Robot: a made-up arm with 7 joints.
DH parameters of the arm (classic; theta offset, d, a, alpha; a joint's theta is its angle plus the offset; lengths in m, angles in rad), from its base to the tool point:
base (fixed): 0 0.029 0.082 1.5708
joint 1: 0 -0.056 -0.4 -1.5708
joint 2: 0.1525 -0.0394 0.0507 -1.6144
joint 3: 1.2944 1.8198 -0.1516 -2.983
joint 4: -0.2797 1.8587 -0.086 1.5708
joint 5: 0 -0.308 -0.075 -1.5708
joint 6: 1.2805 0 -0.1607 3.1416
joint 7: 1.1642 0 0.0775 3.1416
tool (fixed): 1.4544 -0.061 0 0
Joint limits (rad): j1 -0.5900..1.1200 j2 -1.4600..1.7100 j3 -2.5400..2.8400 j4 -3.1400..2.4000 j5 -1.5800..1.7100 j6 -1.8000..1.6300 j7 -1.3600..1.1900
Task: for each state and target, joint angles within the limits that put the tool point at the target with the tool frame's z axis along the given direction. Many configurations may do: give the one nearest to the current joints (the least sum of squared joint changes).
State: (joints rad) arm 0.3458 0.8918 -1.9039 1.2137 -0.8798 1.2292 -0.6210
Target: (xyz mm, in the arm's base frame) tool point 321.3 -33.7 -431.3 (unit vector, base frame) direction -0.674 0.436 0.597
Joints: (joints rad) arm 1.1200 1.7100 -2.1167 0.6984 -1.2239 0.8196 -1.0593
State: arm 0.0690 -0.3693 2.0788 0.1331 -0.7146 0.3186 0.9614
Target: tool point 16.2 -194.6 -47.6 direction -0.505 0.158 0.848
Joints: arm -0.2464 -0.5611 2.6055 0.2855 -1.4067 0.0588 1.1619
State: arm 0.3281 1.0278 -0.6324 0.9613 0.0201 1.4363 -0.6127
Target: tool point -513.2 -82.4 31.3 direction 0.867 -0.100 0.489
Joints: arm 0.6567 1.2177 0.0540 1.0820 -0.2947 1.6300 -0.4919
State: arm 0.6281 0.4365 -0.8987 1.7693 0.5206 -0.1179 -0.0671
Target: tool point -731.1 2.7 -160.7 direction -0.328 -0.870 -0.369
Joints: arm 0.2366 0.1892 -0.4320 1.5257 0.6841 -0.2936 -0.1236
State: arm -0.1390 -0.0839 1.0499 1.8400 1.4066 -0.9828 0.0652
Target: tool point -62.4 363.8 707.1 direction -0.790 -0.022 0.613
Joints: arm -0.4040 -0.4435 1.0483 2.4000 1.1197 -1.7834 0.2266
